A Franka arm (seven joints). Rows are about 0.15 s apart.
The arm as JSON. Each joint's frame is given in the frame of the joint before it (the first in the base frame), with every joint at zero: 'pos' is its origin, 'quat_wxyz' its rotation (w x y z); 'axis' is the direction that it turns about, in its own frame. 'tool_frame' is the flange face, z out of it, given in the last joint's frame.
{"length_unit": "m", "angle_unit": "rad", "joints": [
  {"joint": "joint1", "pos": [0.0, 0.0, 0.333], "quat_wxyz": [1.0, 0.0, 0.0, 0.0], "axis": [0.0, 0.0, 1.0]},
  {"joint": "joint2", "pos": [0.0, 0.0, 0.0], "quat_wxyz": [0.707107, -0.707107, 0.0, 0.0], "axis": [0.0, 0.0, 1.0]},
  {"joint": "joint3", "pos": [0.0, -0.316, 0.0], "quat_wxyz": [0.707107, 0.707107, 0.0, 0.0], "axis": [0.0, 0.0, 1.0]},
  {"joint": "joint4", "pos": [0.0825, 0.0, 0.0], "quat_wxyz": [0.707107, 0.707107, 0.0, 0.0], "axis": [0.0, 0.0, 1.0]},
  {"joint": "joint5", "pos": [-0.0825, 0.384, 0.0], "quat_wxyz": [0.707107, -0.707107, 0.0, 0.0], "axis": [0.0, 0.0, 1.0]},
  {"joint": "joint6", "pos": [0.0, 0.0, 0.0], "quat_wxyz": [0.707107, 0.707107, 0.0, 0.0], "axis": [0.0, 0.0, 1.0]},
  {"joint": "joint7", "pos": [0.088, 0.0, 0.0], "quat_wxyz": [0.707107, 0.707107, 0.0, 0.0], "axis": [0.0, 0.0, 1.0]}
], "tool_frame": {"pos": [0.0, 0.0, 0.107], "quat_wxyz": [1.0, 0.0, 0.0, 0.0]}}
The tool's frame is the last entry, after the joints.
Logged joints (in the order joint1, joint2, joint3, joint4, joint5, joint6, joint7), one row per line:
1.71, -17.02, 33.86, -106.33, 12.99, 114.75, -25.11
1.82, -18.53, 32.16, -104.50, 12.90, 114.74, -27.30
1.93, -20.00, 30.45, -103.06, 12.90, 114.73, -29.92
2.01, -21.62, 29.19, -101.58, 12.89, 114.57, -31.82
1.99, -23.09, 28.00, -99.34, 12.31, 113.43, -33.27
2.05, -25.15, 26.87, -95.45, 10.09, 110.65, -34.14
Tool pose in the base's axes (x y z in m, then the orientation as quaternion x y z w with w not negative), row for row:
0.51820, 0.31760, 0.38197, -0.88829, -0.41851, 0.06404, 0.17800
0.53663, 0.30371, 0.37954, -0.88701, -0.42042, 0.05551, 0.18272
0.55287, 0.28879, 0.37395, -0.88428, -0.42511, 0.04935, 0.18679
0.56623, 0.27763, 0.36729, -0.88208, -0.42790, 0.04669, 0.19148
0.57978, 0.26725, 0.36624, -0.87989, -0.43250, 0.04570, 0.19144
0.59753, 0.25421, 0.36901, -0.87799, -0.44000, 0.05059, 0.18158
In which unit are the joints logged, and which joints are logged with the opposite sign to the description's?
The joints are logged in degrees. Opposite sign: joint1, joint2.
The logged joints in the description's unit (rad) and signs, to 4 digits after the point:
-0.0298, 0.2971, 0.5910, -1.8558, 0.2267, 2.0028, -0.4383
-0.0318, 0.3234, 0.5613, -1.8239, 0.2251, 2.0026, -0.4765
-0.0337, 0.3491, 0.5315, -1.7987, 0.2251, 2.0024, -0.5222
-0.0351, 0.3773, 0.5095, -1.7729, 0.2250, 1.9996, -0.5554
-0.0347, 0.4030, 0.4887, -1.7338, 0.2149, 1.9797, -0.5807
-0.0358, 0.4390, 0.4690, -1.6659, 0.1761, 1.9312, -0.5959

